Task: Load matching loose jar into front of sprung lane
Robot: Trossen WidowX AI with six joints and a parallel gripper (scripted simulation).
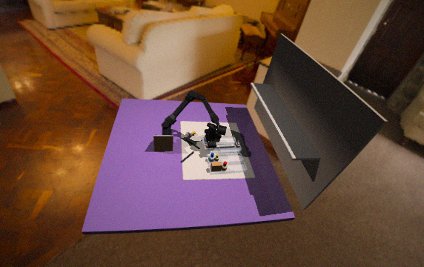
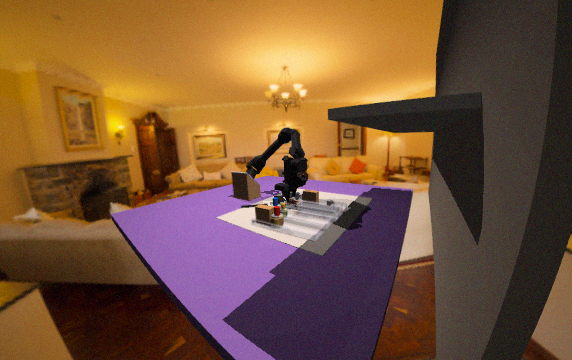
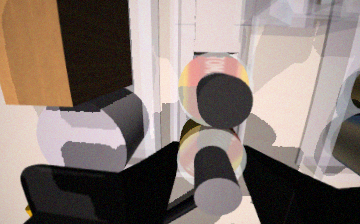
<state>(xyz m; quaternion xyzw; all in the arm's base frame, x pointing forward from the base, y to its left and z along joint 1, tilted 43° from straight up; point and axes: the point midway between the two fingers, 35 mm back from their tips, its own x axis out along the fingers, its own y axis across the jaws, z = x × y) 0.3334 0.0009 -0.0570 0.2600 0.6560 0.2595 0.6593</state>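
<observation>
My gripper tip is 8 cm to the right of the pale grey cylinder, 1 cm short of it and 1 cm above it.
</observation>
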